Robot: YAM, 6 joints.
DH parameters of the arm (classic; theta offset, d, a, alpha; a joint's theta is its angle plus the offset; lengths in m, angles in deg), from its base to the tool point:
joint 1: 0 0.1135 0.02 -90
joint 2: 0 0 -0.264 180
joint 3: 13.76 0 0.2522 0
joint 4: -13.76 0 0.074 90
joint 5: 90 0 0 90
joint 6: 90 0.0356 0 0
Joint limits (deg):
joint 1: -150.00..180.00
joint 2: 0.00..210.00
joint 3: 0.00..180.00
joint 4: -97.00..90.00
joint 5: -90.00..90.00
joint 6: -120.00..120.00
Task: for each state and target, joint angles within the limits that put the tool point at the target. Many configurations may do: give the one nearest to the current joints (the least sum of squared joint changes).
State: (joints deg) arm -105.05 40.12 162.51 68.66 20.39 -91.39
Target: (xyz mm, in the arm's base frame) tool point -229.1 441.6 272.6
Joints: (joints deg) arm -64.23 34.92 179.82 86.91 23.70 -91.39
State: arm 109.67 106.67 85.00 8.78 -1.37 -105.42
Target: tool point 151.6 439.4 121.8
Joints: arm 71.08 124.65 77.63 6.92 1.55 -105.42
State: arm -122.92 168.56 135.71 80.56 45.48 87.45
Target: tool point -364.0 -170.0 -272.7
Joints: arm -150.00 207.52 119.23 73.25 77.65 87.45
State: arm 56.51 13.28 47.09 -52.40 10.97 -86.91
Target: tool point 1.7 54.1 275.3
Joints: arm 83.73 13.34 38.16 -55.86 -6.80 -86.91
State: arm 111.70 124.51 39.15 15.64 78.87 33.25
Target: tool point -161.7 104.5 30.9
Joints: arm 157.66 113.33 21.47 11.09 81.51 33.25
